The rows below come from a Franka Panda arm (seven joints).
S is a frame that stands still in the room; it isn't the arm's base.
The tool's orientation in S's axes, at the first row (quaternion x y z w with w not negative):
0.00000 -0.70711 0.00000 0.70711
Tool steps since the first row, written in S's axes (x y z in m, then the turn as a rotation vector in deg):
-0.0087 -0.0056 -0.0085 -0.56 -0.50 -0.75
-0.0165 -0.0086 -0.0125 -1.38 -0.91 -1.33
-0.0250 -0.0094 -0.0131 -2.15 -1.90 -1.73
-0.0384 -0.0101 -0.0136 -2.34 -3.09 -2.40
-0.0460 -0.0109 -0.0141 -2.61 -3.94 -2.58
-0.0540 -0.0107 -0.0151 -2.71 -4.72 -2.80
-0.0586 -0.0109 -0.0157 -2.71 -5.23 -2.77
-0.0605 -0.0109 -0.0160 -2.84 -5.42 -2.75
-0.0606 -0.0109 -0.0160 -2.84 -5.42 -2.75
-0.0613 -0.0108 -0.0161 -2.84 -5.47 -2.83
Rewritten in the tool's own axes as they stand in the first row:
-0.0085 -0.0056 0.0087 -0.75 -0.50 0.56
-0.0125 -0.0086 0.0165 -1.33 -0.91 1.38
-0.0131 -0.0094 0.0250 -1.73 -1.90 2.15
-0.0136 -0.0101 0.0384 -2.40 -3.09 2.34
-0.0141 -0.0109 0.0460 -2.58 -3.94 2.61
-0.0151 -0.0107 0.0540 -2.80 -4.72 2.71
-0.0157 -0.0109 0.0586 -2.77 -5.23 2.71
-0.0160 -0.0109 0.0605 -2.75 -5.42 2.84
-0.0160 -0.0109 0.0606 -2.75 -5.42 2.84
-0.0161 -0.0108 0.0613 -2.83 -5.47 2.84

